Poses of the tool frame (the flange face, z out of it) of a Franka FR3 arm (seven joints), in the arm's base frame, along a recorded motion.
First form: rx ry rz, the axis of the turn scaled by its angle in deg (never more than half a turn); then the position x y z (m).
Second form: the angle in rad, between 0 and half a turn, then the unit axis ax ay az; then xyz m. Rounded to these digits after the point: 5 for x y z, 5 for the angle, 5 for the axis.
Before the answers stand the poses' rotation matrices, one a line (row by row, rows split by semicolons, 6 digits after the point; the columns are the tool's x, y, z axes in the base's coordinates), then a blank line. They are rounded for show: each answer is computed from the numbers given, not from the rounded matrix.
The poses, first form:
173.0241, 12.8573, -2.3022, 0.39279, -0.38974, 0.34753
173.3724, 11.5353, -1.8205, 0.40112, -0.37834, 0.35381
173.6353, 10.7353, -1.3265, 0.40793, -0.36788, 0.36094
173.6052, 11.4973, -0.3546, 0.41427, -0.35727, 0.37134
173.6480, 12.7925, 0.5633, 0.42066, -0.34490, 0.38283
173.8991, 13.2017, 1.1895, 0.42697, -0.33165, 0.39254
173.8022, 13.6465, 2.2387, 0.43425, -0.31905, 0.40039
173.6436, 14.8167, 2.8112, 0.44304, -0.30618, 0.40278
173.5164, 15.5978, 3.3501, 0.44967, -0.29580, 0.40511
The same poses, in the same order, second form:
0.988703 0.148802 -0.018009; 0.145806 -0.982658 -0.114558; -0.034743 0.110638 -0.993253
0.990993 0.133215 -0.013635; 0.130939 -0.985298 -0.109743; -0.028054 0.106970 -0.993866
0.992290 0.123636 -0.008698; 0.122034 -0.986876 -0.105751; -0.021658 0.103875 -0.994355
0.991282 0.131725 0.002868; 0.131298 -0.985786 -0.104813; -0.010980 0.104276 -0.994488
0.989212 0.145824 0.013963; 0.146487 -0.983971 -0.101703; -0.001092 0.102651 -0.994717
0.988475 0.149930 0.020951; 0.151260 -0.983801 -0.096209; 0.006187 0.098269 -0.995141
0.987448 0.154404 0.033241; 0.156932 -0.982922 -0.096110; 0.017833 0.100120 -0.994815
0.985064 0.167357 0.040504; 0.170562 -0.980634 -0.096259; 0.023610 0.101730 -0.994532
0.983277 0.175902 0.047165; 0.179756 -0.978980 -0.096364; 0.029223 0.103231 -0.994228

3.02843, 0.99716, 0.07410, -0.01327, 0.39279, -0.38974, 0.34753
3.03278, 0.99774, 0.06638, -0.01048, 0.40112, -0.37834, 0.35381
3.03638, 0.99807, 0.06171, -0.00762, 0.40793, -0.36788, 0.36094
3.03663, 0.99781, 0.06608, -0.00204, 0.41427, -0.35727, 0.37134
3.03896, 0.99729, 0.07347, 0.00324, 0.42066, -0.34490, 0.38283
3.04392, 0.99711, 0.07570, 0.00682, 0.42697, -0.33165, 0.39254
3.04301, 0.99685, 0.07827, 0.01284, 0.43425, -0.31905, 0.40039
3.04206, 0.99625, 0.08501, 0.01613, 0.44304, -0.30618, 0.40278
3.04121, 0.99580, 0.08951, 0.01923, 0.44967, -0.29580, 0.40511

